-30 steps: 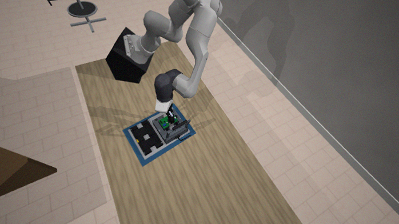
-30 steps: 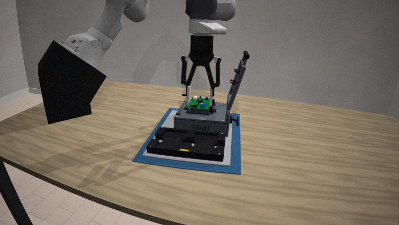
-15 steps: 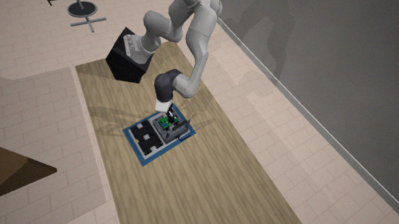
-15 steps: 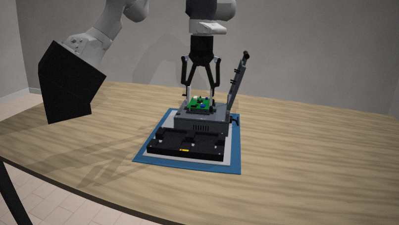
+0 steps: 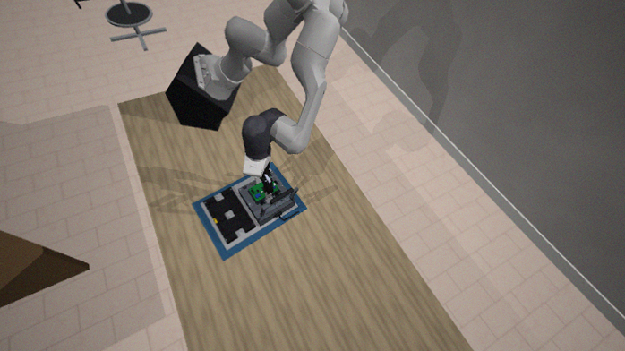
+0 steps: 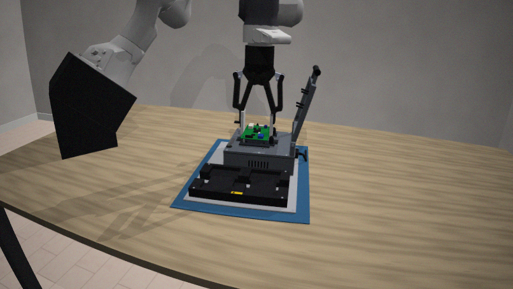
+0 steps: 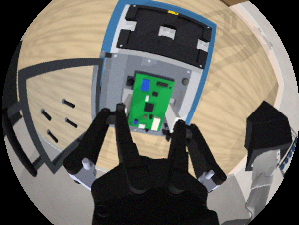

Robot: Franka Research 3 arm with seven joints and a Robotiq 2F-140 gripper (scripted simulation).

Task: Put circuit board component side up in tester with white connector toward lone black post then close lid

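Now: hand 20 mm above the green circuit board. From my hand the other things lie so: tester lid 120 mm ahead, 20 mm to the left, 80 mm above.
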